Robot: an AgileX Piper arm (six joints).
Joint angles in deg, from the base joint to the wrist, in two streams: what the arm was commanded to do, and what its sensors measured. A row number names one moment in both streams.
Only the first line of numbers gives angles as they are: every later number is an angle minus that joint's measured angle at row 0.
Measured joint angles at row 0:
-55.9 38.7 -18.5 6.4 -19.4 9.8
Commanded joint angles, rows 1 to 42:
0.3 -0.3 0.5 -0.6 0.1 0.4
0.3 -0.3 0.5 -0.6 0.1 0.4
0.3 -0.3 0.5 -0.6 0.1 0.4
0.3 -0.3 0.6 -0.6 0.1 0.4
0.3 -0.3 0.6 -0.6 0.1 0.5
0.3 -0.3 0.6 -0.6 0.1 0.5
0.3 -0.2 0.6 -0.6 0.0 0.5
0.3 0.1 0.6 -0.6 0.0 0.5
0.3 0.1 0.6 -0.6 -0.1 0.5
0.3 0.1 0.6 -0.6 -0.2 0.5
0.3 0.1 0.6 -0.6 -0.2 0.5
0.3 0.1 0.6 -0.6 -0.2 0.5
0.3 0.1 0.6 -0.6 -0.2 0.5
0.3 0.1 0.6 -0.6 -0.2 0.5
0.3 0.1 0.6 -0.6 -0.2 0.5
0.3 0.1 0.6 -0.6 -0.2 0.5
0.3 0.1 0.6 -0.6 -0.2 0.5
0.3 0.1 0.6 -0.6 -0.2 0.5
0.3 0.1 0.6 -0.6 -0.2 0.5
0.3 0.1 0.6 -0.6 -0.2 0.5
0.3 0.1 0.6 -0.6 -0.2 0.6
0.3 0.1 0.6 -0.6 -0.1 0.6
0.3 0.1 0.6 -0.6 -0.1 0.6
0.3 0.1 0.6 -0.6 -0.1 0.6
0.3 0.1 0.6 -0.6 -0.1 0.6
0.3 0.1 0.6 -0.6 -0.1 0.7
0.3 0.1 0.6 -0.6 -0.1 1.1
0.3 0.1 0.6 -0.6 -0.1 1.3
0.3 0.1 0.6 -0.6 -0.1 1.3
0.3 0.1 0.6 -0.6 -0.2 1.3
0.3 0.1 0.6 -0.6 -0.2 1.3
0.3 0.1 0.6 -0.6 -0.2 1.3
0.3 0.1 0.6 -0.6 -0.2 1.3
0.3 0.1 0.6 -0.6 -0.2 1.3
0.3 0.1 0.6 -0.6 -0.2 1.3
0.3 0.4 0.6 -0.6 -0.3 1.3
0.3 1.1 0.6 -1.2 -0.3 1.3
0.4 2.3 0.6 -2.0 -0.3 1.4
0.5 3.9 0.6 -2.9 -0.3 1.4
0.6 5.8 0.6 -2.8 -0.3 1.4
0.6 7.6 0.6 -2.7 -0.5 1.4
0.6 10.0 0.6 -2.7 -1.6 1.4
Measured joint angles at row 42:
0.3 3.6 0.3 -1.3 -0.2 1.2
